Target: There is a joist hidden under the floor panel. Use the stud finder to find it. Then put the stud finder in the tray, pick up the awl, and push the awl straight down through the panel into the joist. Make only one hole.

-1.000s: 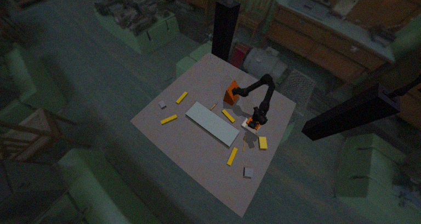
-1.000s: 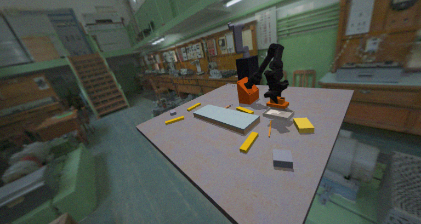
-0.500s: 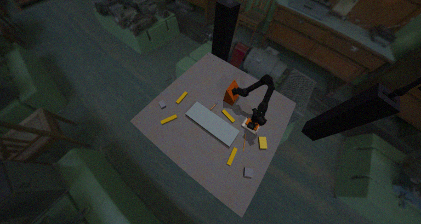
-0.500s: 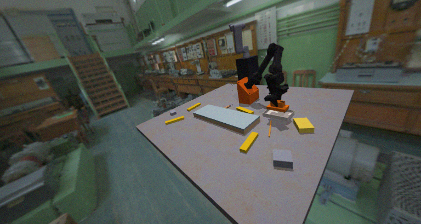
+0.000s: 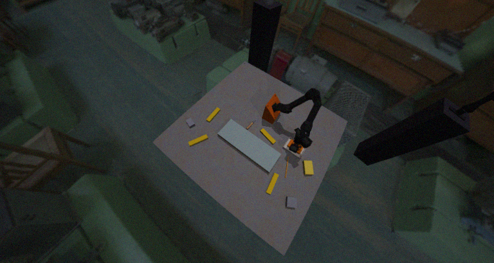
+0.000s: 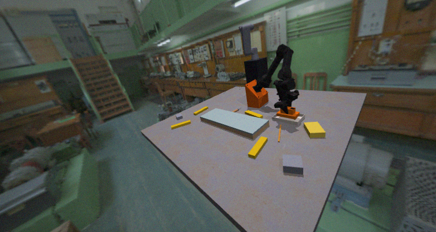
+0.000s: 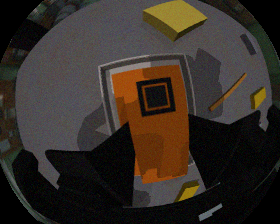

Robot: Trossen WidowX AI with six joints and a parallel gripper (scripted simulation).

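The tray lies 4 cm below my gripper tip and 1 cm to the right of it. The rest, counted from my gripper tip: stud finder 2 cm above, 1 cm to the left; thin orange stick 18 cm ahead, 5 cm below, 4 cm to the left; yellow block 18 cm to the left, 6 cm ahead, 3 cm below.
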